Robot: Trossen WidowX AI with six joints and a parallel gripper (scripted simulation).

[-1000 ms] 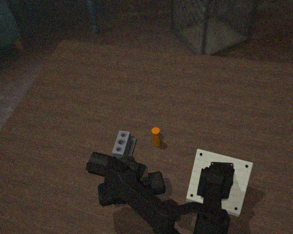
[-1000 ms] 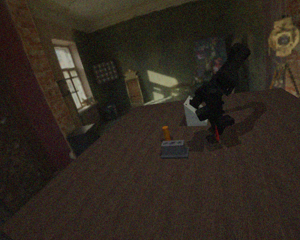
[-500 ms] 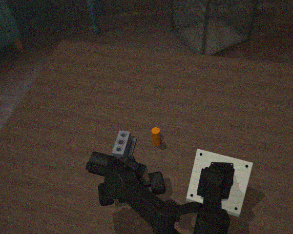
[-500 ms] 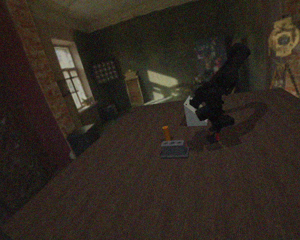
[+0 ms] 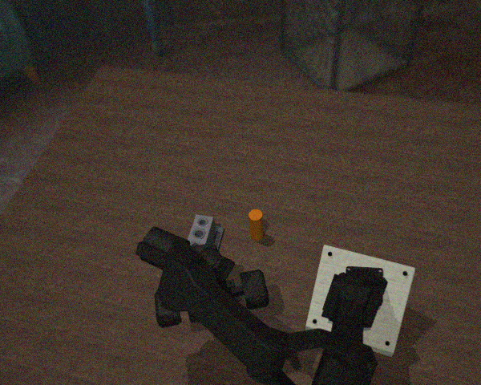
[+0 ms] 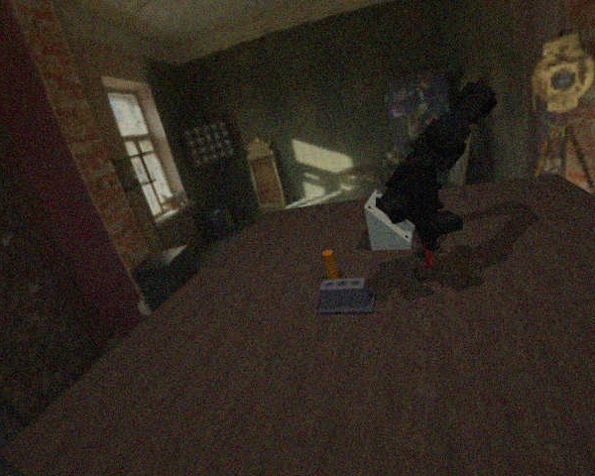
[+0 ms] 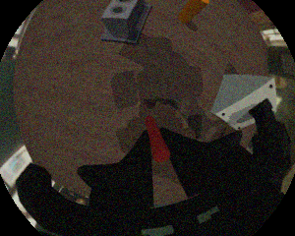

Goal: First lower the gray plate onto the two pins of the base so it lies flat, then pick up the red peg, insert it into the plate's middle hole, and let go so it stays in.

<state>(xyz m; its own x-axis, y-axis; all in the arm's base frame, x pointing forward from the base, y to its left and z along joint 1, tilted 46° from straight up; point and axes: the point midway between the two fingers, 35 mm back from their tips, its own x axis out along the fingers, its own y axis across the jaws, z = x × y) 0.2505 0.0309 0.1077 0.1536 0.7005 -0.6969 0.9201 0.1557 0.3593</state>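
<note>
My gripper tip is now 190 mm to the left of the gray plate, 80 mm short of it and 30 mm above it. From my gripper tip the other things lie so: orange cylinder (240 mm to the right, 40 mm below, 30 mm behind); then red peg (right at my gripper tip).
</note>
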